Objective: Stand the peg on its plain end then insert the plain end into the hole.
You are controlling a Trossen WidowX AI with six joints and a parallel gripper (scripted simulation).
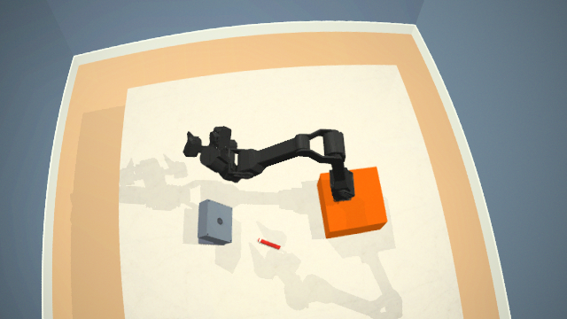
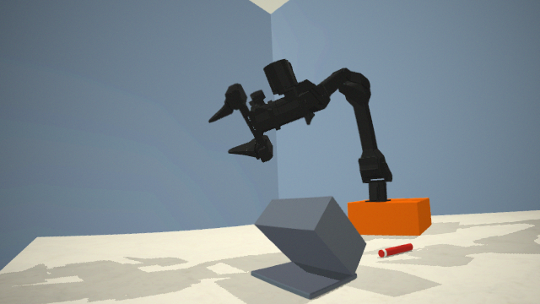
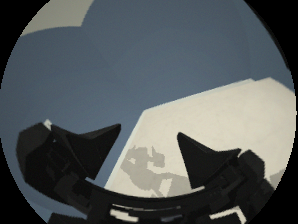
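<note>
Now: gripper tip 200 mm past the red peg, 290 mm to the right of it and 260 mm above it. From my gripper tip the other things lie so: grey sloped panel (30 mm behind, 230 mm to the left, 210 mm below); then grey foot plate (10 mm behind, 230 mm to the left, 270 mm below).
</note>
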